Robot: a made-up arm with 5 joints.
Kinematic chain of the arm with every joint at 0, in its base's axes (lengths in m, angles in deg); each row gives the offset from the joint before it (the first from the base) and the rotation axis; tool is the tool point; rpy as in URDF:
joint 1: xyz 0 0 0.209 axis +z
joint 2: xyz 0 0 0 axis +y
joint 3: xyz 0.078 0 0.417 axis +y
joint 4: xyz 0.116 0 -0.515 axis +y
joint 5: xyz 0.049 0 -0.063 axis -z
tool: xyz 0 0 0 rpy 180 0 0
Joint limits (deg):
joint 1: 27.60..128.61
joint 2: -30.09..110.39
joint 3: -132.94..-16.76
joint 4: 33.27..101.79
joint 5: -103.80..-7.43
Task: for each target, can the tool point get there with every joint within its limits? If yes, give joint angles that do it. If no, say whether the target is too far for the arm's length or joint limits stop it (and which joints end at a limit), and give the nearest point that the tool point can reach.
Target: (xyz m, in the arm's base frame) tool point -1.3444 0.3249 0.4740
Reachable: no: too far | nearest point -0.6112 0.7654 0.4465 | short by 0.856 m
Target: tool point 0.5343 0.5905 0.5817
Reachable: yes | joints 47.86 18.45 -101.03 66.25 -58.86
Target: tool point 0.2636 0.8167 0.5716
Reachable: yes | joints 72.11 33.33 -123.72 89.76 -69.32
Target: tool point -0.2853 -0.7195 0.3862
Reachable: no: joint limits stop it (at a limit: joint 2, joint 3) | nearest point -0.0813 -0.2051 -0.0436 | short by 0.701 m
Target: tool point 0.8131 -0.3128 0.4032
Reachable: no: joint limits stop it (at a limit: joint 1) | nearest point 0.5101 0.2667 0.4032 | short by 0.654 m
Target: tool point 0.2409 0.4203 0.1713
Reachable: yes | joints 60.18 1.96 -34.07 55.34 -49.09
